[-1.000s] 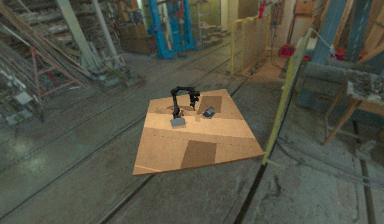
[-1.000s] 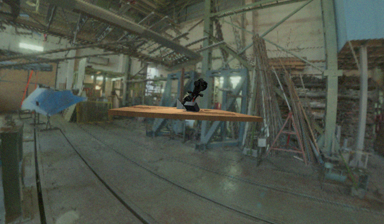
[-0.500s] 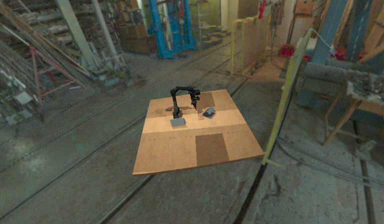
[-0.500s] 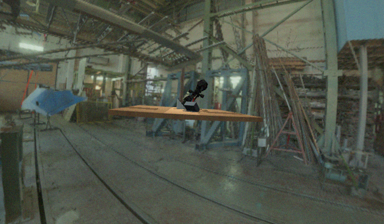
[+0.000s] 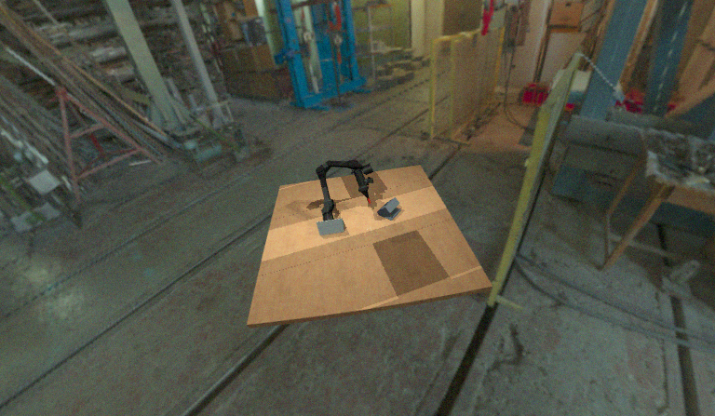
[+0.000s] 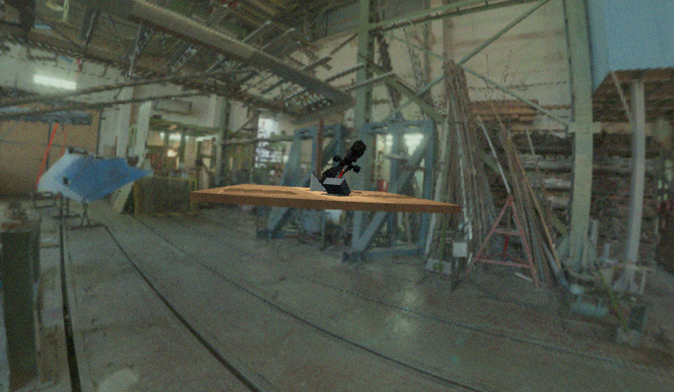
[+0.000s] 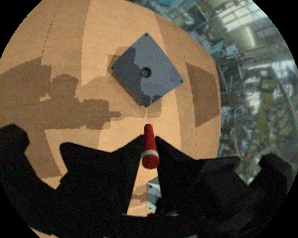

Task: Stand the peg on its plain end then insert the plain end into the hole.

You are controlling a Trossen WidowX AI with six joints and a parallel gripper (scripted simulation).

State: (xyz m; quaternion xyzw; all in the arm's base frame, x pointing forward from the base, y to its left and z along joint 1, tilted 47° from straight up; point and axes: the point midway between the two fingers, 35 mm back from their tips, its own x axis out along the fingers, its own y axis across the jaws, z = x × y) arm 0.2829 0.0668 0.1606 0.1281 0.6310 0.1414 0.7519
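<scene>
Now: gripper tip 14 cm short of the dark sloped panel, 8 cm above it and 2 cm to the left of it. Also, from my gripper tip: red peg (1 cm to the left, 1 cm behind, 1 cm above).
</scene>
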